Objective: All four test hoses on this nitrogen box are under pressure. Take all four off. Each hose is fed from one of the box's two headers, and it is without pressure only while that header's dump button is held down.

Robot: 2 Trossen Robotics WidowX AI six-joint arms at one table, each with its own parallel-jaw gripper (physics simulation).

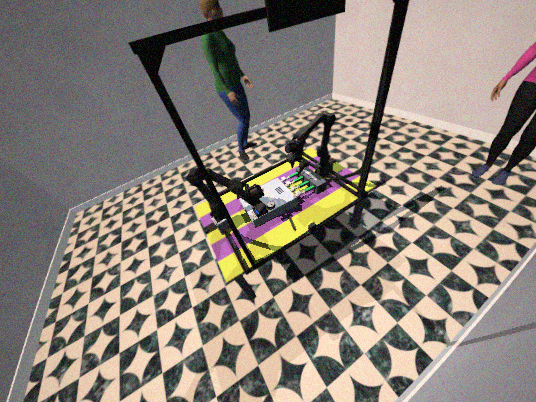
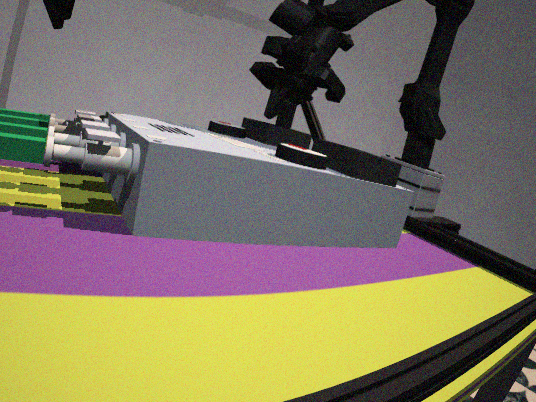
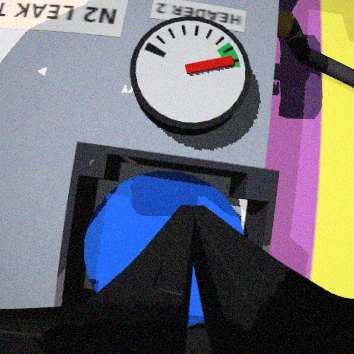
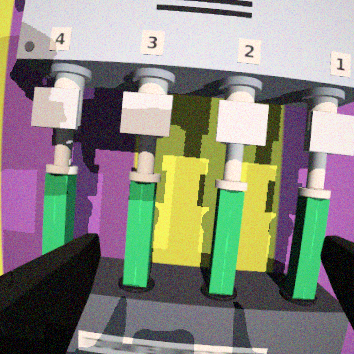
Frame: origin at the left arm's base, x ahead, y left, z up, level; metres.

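Where they show: left gripper, between the fingertips: (image 2: 266, 117) (image 3: 190, 216); right gripper, between the fingertips: (image 1: 295, 170) (image 2: 61, 24) (image 4: 212, 246); left arm's base, origin of its link: (image 1: 219, 217) (image 2: 414, 165); right arm's base, origin of its link: (image 1: 323, 164).
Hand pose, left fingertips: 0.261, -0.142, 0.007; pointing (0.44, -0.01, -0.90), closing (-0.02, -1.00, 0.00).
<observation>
Each offset is from my left fingertips to the top centre of the thing, as dx, dy, dz. "spot": to the spot under its first point.
The nitrogen box (image 1: 280, 188) (image 2: 270, 200) (image 3: 30, 175) (image 4: 200, 45) lies on the table. Hose 4 @[spot: +0.364, -0.054, -0.054] (image 4: 59, 210), hose 3 @[spot: +0.387, +0.011, -0.054] (image 4: 140, 235), hose 2 @[spot: +0.395, +0.079, -0.054] (image 4: 227, 240) and hose 1 @[spot: +0.404, +0.147, -0.054] (image 4: 310, 245) have green sleeves and sit in line with their ports, white couplings at the box. My left gripper (image 2: 285, 122) (image 3: 190, 216) is shut over the blue button @[-0.017, +0.010, -0.023] (image 3: 115, 240); contact cannot be told. The header 2 gauge @[spot: +0.051, +0.004, -0.024] (image 3: 175, 100) has its red needle in the green band. My right gripper (image 1: 294, 161) (image 4: 212, 246) is open above the hoses, with no hose gripped; its fingers partly hide hose 4.
A dark grey block @[spot: +0.459, +0.116, -0.039] (image 4: 280, 322) stands at the hoses' far ends. A second gauge @[+0.095, +0.185, -0.025] (image 2: 300, 156) stands on the box top. A black supply line @[spot: +0.114, -0.125, -0.107] (image 3: 325, 65) runs beside the box. A black frame (image 1: 387, 85) rises around the table. Two people stand beyond it.
</observation>
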